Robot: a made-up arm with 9 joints. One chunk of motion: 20 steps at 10 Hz.
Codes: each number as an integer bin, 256 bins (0 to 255) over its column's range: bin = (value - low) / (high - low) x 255, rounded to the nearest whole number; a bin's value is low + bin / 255 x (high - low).
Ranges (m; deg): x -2.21..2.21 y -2.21..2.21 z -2.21..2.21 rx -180..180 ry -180..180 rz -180..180
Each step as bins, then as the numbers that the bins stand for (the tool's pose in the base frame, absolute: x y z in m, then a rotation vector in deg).
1 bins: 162 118 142 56 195 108
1 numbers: 0.5980 -0.1647 0.2513 -100.94 95.29 -27.53
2 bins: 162 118 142 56 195 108
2 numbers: 0.5980 -0.1647 0.2513 -100.94 95.29 -27.53
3 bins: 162 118 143 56 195 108
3 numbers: 0.5980 -0.1647 0.2687 -100.94 95.29 -27.53
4 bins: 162 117 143 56 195 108
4 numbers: 0.5980 -0.1820 0.2687 -100.94 95.29 -27.53
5 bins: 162 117 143 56 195 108
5 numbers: 0.5980 -0.1820 0.2687 -100.94 95.29 -27.53
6 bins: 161 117 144 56 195 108
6 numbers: 0.5807 -0.1820 0.2860 -100.94 95.29 -27.53
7 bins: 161 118 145 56 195 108
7 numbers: 0.5807 -0.1647 0.3033 -100.94 95.29 -27.53
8 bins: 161 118 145 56 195 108
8 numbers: 0.5807 -0.1647 0.3033 -100.94 95.29 -27.53
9 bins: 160 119 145 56 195 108
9 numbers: 0.5633 -0.1473 0.3033 -100.94 95.29 -27.53
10 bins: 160 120 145 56 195 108
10 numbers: 0.5633 -0.1300 0.3033 -100.94 95.29 -27.53
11 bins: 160 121 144 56 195 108
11 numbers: 0.5633 -0.1127 0.2860 -100.94 95.29 -27.53
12 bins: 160 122 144 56 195 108
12 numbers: 0.5633 -0.0953 0.2860 -100.94 95.29 -27.53
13 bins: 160 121 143 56 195 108
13 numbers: 0.5633 -0.1127 0.2687 -100.94 95.29 -27.53
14 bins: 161 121 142 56 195 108
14 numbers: 0.5807 -0.1127 0.2513 -100.94 95.29 -27.53
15 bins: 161 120 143 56 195 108
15 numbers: 0.5807 -0.1300 0.2687 -100.94 95.29 -27.53
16 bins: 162 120 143 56 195 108
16 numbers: 0.5980 -0.1300 0.2687 -100.94 95.29 -27.53
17 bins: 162 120 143 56 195 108
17 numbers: 0.5980 -0.1300 0.2687 -100.94 95.29 -27.53
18 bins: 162 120 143 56 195 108
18 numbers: 0.5980 -0.1300 0.2687 -100.94 95.29 -27.53
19 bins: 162 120 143 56 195 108
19 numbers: 0.5980 -0.1300 0.2687 -100.94 95.29 -27.53
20 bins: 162 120 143 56 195 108
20 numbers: 0.5980 -0.1300 0.2687 -100.94 95.29 -27.53
